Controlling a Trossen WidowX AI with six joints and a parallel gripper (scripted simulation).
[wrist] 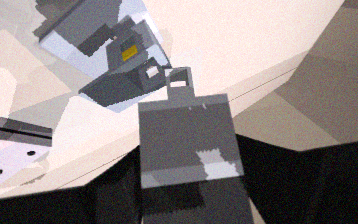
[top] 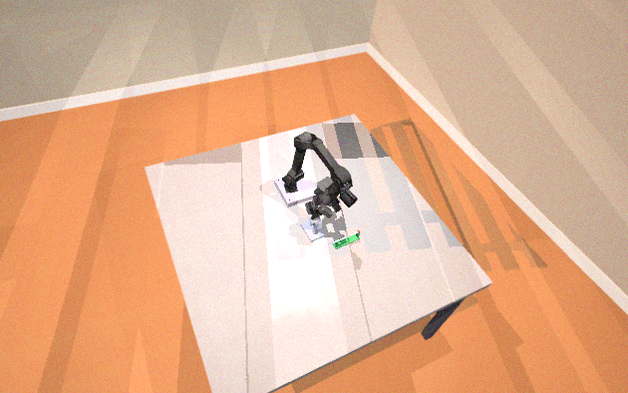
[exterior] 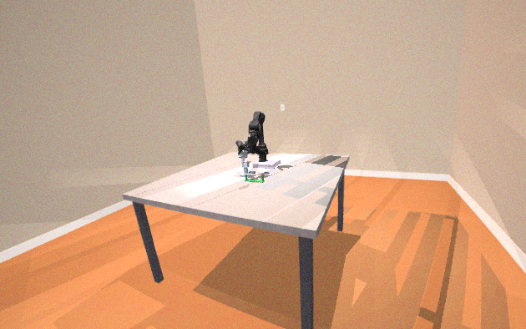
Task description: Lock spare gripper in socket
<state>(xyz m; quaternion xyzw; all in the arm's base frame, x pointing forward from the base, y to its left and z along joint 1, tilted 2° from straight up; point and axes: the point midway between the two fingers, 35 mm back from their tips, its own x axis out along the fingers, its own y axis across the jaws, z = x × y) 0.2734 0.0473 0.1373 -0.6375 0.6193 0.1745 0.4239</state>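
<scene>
The green pin holder is 8 cm ahead of my gripper tip, 17 cm to the left of it and 13 cm below it. Also, from my gripper tip: mount (1 cm behind, 3 cm to the left, 10 cm below); then spare gripper (1 cm to the left, 1 cm above).
</scene>
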